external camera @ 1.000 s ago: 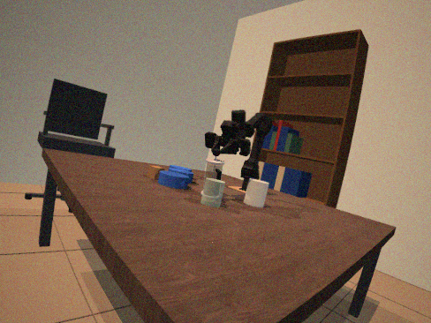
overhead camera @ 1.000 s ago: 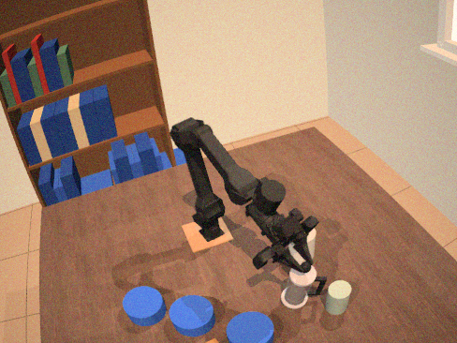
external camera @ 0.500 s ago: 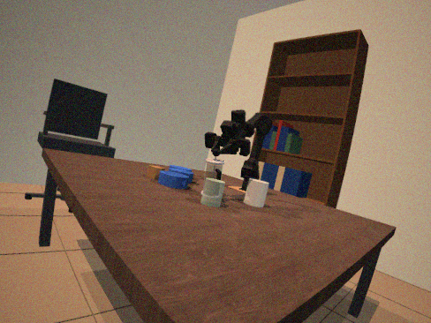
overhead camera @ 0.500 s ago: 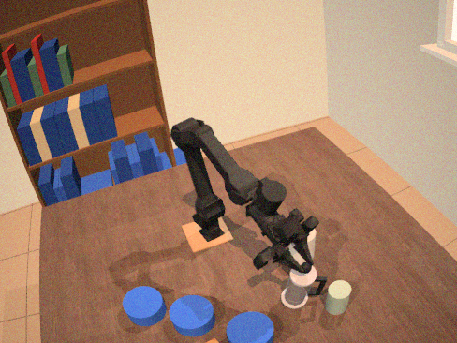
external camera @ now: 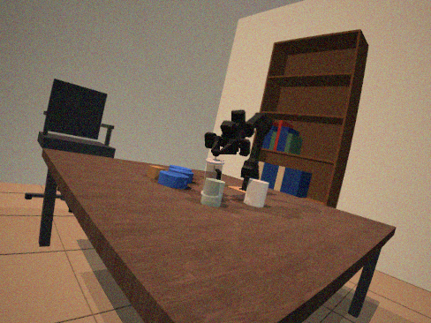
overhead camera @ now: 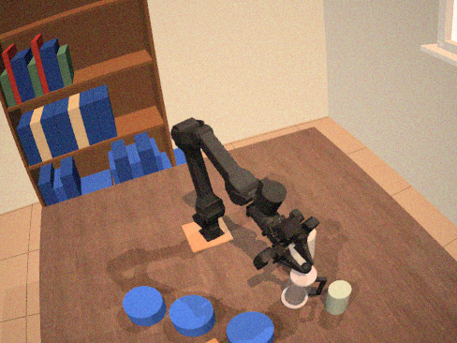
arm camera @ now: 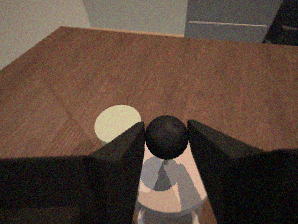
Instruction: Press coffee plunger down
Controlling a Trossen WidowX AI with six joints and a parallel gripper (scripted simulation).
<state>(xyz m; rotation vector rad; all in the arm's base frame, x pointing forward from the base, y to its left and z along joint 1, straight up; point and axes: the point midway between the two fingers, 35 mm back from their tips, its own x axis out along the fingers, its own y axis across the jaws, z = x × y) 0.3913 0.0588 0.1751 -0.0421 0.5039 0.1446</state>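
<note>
My gripper tip is 2 cm past the glass coffee press, 1 cm to the right of it and 8 cm above it.
</note>
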